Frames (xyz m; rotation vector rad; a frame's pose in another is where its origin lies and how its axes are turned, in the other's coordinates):
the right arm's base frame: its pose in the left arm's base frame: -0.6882 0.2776 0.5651 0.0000 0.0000 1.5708
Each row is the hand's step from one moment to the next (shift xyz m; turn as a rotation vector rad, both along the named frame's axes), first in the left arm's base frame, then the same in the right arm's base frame.
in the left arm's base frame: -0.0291 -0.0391 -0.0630 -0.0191 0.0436 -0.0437
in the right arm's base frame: -0.0391 0.0291 -0.0630 0.0436 0.0191 -0.0437
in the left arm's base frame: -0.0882 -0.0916 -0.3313 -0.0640 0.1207 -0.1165
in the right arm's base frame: -0.0916 0.0882 -0.3313 0.1207 0.0640 -0.1165
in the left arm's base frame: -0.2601 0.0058 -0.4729 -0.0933 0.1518 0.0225
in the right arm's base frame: 0.0058 0.2601 -0.4729 0.1518 0.0933 0.0225
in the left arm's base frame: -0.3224 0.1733 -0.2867 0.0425 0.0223 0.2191
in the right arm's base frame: 0.1733 0.3224 -0.2867 0.0223 -0.0425 0.2191
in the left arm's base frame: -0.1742 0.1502 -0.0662 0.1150 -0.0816 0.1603
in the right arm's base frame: 0.1502 0.1742 -0.0662 -0.0816 -0.1150 0.1603
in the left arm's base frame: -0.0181 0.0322 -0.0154 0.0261 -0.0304 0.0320
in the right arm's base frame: 0.0322 0.0181 -0.0154 -0.0304 -0.0261 0.0320
